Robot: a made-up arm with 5 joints.
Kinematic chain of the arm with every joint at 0, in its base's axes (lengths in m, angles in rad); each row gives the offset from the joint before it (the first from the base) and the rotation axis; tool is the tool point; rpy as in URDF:
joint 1: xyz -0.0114 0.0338 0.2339 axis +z
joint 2: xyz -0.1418 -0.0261 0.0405 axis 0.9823 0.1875 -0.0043
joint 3: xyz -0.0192 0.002 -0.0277 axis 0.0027 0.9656 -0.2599
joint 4: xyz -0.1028 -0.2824 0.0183 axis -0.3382 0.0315 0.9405
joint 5: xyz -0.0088 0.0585 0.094 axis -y
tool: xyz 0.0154 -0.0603 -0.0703 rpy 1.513 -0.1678 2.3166
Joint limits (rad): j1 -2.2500..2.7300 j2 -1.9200..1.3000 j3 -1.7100..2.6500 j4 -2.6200..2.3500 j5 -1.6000..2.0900
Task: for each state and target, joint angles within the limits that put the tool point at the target. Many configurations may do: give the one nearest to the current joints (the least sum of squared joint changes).
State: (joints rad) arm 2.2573 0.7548 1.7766 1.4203 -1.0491
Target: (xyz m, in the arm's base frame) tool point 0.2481 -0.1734 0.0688
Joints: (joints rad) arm 1.4441 1.2626 1.6638 1.4913 -0.8736
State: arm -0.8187 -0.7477 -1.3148 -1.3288 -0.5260
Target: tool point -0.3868 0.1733 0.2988
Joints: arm -1.2425 -0.3671 -0.8613 -0.9656 -0.9796
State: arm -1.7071 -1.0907 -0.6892 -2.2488 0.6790
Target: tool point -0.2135 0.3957 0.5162
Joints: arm -1.8124 -1.0021 -0.5039 -2.2698 0.9762
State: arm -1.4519 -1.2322 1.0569 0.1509 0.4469
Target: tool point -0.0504 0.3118 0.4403
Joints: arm -1.0059 -1.9200 1.1687 0.7224 0.7538
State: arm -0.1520 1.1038 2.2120 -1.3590 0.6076
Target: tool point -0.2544 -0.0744 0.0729
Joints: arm -0.7200 1.2569 2.4618 -1.3449 -0.0371
